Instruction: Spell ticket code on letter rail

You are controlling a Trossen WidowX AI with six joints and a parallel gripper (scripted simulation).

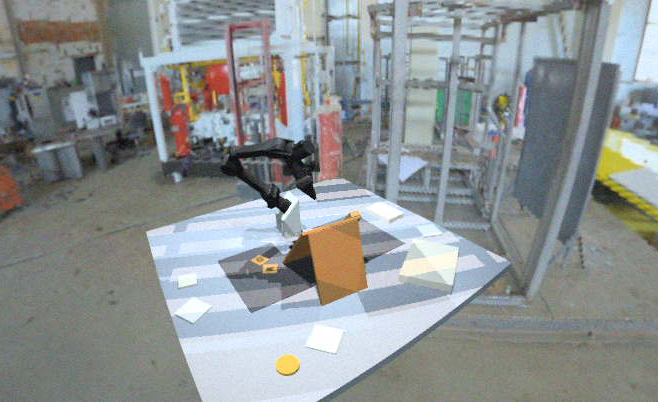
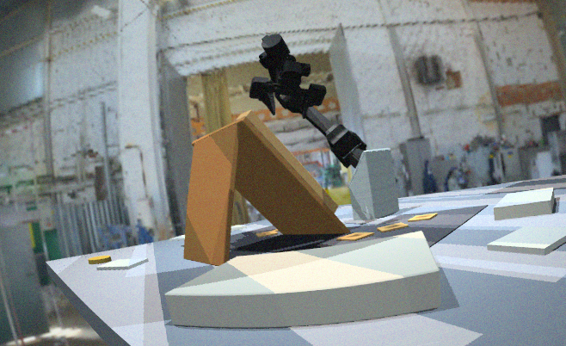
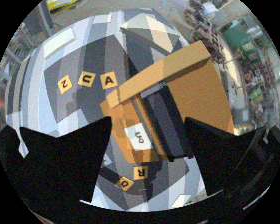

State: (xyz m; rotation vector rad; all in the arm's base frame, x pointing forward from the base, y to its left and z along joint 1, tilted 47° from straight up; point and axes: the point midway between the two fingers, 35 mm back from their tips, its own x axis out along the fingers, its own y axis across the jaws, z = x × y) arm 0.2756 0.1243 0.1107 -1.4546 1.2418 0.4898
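The yellow letter tile is 6 cm behind my gripper tip, 20 cm to the left of it and 29 cm below it. Round my gripper tip: dark mat 8 cm behind, 29 cm below; then white ticket 2 cm ahead, 6 cm to the right, 21 cm below; then cream box 32 cm ahead, 36 cm to the left, 27 cm below.
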